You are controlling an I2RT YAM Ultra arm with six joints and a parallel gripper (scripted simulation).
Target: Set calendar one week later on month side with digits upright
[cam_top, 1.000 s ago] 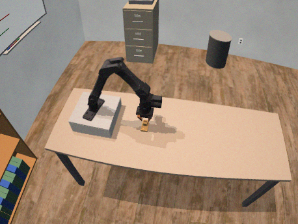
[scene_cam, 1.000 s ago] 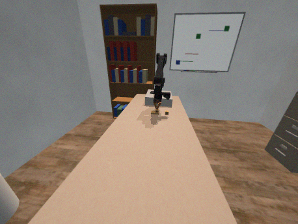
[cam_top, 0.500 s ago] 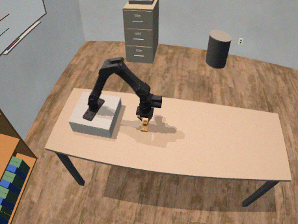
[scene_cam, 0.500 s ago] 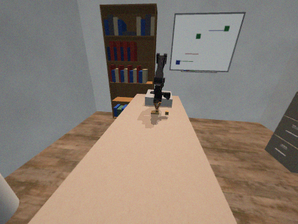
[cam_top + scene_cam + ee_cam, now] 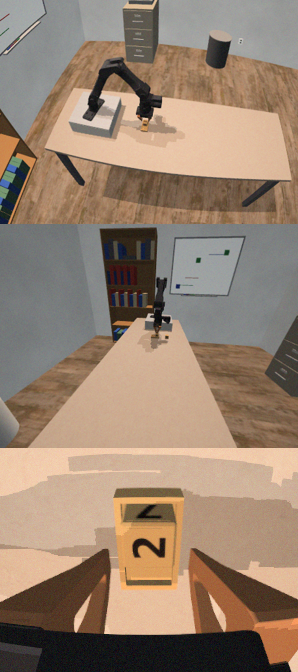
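Right now the calendar tray is 20 mm to the right of my hand and 50 mm below it. From my hand the other things lie so: wooden digit cube (20 mm behind, 90 mm to the left, 40 mm below).
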